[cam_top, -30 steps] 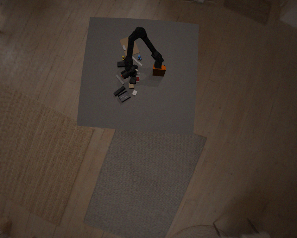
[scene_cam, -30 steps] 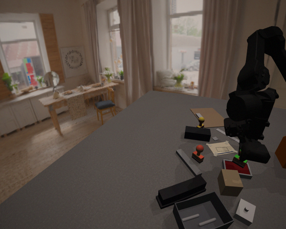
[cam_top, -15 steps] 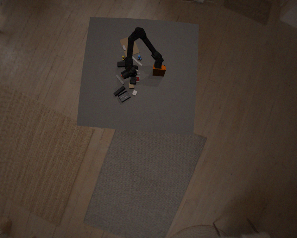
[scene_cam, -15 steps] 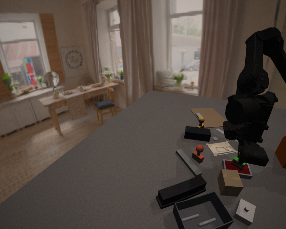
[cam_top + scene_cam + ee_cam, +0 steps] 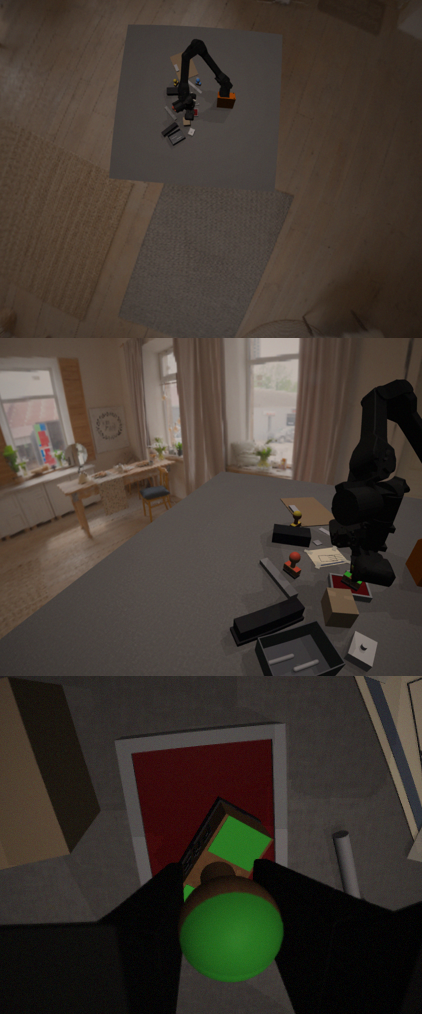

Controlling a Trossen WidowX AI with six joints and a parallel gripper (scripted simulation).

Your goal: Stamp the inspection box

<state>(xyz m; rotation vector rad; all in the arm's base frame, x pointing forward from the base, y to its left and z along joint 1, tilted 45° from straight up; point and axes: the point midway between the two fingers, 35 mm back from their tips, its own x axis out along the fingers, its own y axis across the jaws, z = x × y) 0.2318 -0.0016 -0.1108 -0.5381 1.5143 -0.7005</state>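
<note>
The green-knobbed pass stamp lies right at my gripper tip. Round my gripper tip: bolt 70 mm to the right, 40 mm behind, 30 mm below; red ink pad 40 mm below; tan cube 80 mm to the left, 40 mm ahead, 20 mm below.
</note>
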